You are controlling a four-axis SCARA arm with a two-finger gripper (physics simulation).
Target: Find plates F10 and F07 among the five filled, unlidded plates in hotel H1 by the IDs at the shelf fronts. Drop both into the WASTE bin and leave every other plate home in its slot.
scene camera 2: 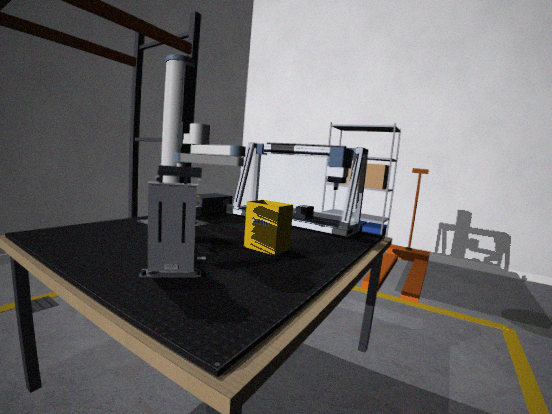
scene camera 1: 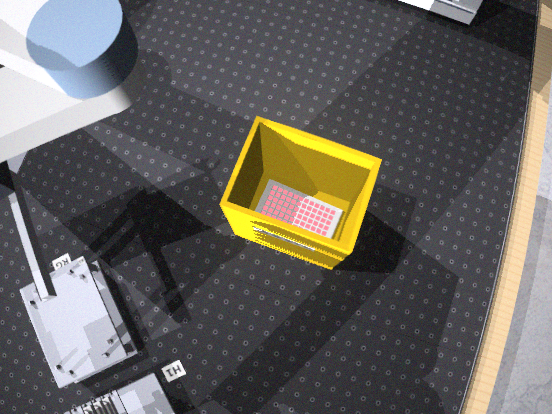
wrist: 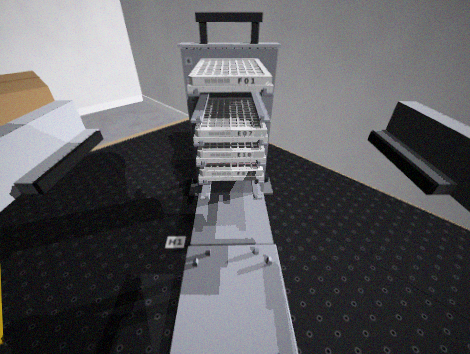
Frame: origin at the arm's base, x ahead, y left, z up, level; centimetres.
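Where they show: gripper, fingertip midpoint: (scene camera 2: 177, 181) (wrist: 235, 119).
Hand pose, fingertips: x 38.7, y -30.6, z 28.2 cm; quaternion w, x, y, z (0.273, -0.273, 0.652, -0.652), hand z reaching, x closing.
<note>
After its pixels a point has its place.
Hotel H1 (wrist: 185, 65) @(z 27.0, x 61.3, y -42.4 cm) (scene camera 2: 172, 230) @(z 15.3, x 59.2, y -49.1 cm) stands ahead in the wrist view. Plate F01 (wrist: 230, 80) @(z 27.5, x 47.6, y -38.6 cm) is in its top slot, above an empty slot. Below are plate E07 (wrist: 230, 133) @(z 21.9, x 47.6, y -38.5 cm), plate E10 (wrist: 230, 154) @(z 19.1, x 47.6, y -38.5 cm) and a lowest plate (wrist: 230, 173) @(z 16.3, x 47.6, y -38.5 cm), whose ID starts with F; its digits are too blurred to read surely. The yellow WASTE bin (scene camera 1: 240, 220) @(z 15.7, x 58.6, y -8.4 cm) (scene camera 2: 267, 227) @(z 12.1, x 67.9, y -8.5 cm) holds a white plate with pink wells (scene camera 1: 305, 212) @(z 2.9, x 65.9, y -1.6 cm) on its floor; no ID shows on it. My gripper (wrist: 235, 119) @(z 28.2, x 38.7, y -30.6 cm) is open and empty, facing the hotel from a distance, its fingers wide of the stack's sides.
The pale RG stand (scene camera 1: 75, 320) @(z 7.3, x 39.1, y -29.5 cm) (wrist: 240, 310) @(z 7.3, x 37.7, y -30.4 cm) with small pegs lies before the hotel. The H1 tag (scene camera 1: 174, 370) @(z 1.3, x 54.8, y -31.7 cm) (wrist: 175, 242) @(z 1.3, x 54.6, y -31.7 cm) is beside the hotel's base. A gantry machine (scene camera 2: 300, 149) @(z 48.5, x 43.7, y 62.3 cm) stands beyond the bin. The arm's blue-capped joint (scene camera 1: 75, 35) @(z 44.4, x 46.0, y -4.2 cm) is at the upper left in scene camera 1.
</note>
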